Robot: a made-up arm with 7 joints.
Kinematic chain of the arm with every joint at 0, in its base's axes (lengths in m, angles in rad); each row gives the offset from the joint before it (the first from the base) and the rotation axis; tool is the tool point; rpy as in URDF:
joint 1: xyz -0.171 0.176 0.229 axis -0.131 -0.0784 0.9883
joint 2: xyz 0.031 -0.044 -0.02 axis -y
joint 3: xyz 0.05 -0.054 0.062 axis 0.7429 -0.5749 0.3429
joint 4: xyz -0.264 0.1 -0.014 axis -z
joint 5: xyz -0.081 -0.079 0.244 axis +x
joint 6: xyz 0 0.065 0.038 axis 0.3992 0.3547 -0.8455
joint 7: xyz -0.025 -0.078 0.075 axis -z
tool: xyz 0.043 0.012 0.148 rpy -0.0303 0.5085 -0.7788
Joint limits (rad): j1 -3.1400..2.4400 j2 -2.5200..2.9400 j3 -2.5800..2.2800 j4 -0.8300..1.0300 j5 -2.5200..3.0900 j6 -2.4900..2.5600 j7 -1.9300..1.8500
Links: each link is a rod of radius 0.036 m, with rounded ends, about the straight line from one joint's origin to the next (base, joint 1, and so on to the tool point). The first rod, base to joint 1, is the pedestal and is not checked.
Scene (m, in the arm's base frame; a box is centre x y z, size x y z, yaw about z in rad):
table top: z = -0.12
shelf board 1: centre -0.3 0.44 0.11 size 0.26 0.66 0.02 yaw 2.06
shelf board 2: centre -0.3 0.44 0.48 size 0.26 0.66 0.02 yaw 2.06
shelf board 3: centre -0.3 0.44 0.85 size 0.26 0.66 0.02 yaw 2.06
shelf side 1: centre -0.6 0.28 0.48 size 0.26 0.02 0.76 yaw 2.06
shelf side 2: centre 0 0.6 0.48 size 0.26 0.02 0.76 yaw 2.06
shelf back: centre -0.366 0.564 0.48 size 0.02 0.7 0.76 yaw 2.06
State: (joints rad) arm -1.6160 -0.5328 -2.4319 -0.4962 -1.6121 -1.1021 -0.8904
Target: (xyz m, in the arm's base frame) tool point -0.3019 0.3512 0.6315
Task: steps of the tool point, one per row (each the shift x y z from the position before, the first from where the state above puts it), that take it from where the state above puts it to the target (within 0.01 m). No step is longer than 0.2 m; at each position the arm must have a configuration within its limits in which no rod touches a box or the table.
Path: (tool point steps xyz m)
1: 0.0239 -0.0072 0.0860
2: -0.0027 0.0179 0.1052
3: -0.0400 0.0351 0.1102
4: -0.0815 0.0387 0.1005
5: -0.1190 0.0261 0.0771
6: -0.1442 -0.0010 0.0436
7: -0.1503 -0.0374 0.0041

